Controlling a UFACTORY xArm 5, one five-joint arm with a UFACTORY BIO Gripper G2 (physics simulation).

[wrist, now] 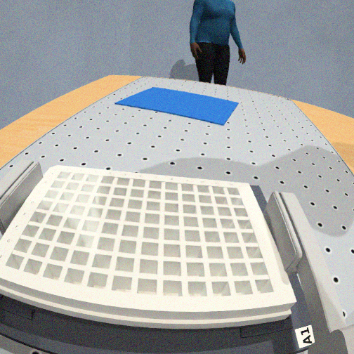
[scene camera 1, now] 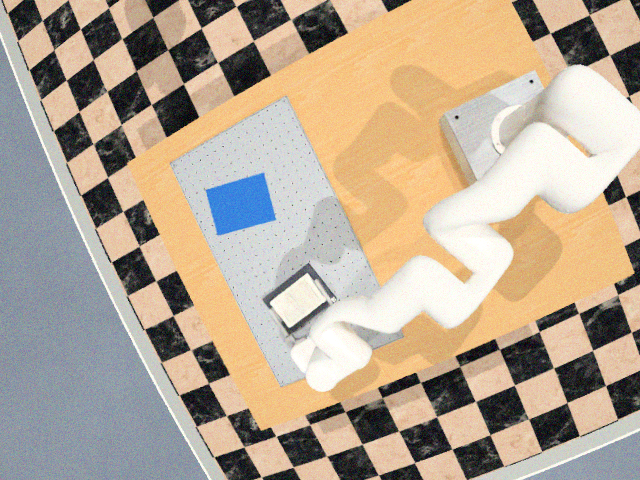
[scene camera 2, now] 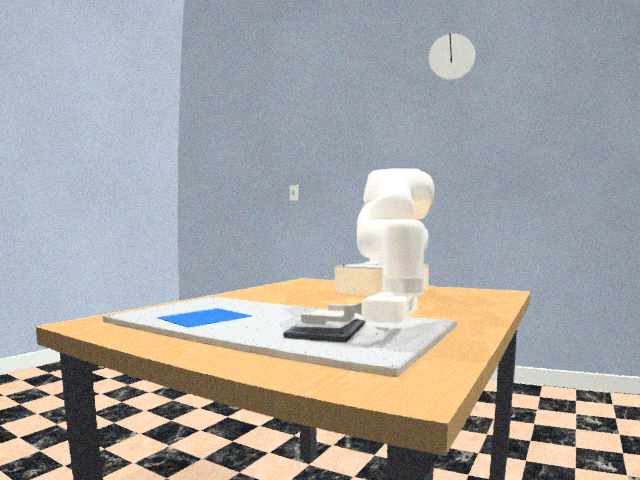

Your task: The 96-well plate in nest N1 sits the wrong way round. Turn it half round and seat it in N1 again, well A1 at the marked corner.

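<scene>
The white 96-well plate (scene camera 1: 298, 299) (scene camera 2: 330, 324) (wrist: 150, 235) lies level in the dark nest N1 (scene camera 1: 309, 268) (scene camera 2: 323, 334) (wrist: 125, 336). Faint marks run along its left and far edges in the wrist view; its own A1 mark is too small to read. The nest's A1 label (wrist: 304, 336) is at the near right corner in that view. My gripper (scene camera 1: 301, 307) (scene camera 2: 333, 314) (wrist: 152, 215) is down at the plate, with one grey finger against each short end, shut on it. The plate's underside is hidden.
The nest stands on a grey perforated board (scene camera 1: 248, 134) (scene camera 2: 248, 338) (wrist: 150, 135) on the wooden table (scene camera 1: 413, 51) (scene camera 2: 258, 382). A flat blue rectangle (scene camera 1: 240, 204) (scene camera 2: 205, 317) (wrist: 180, 105) lies farther along the board. A person (wrist: 215, 30) stands beyond the table.
</scene>
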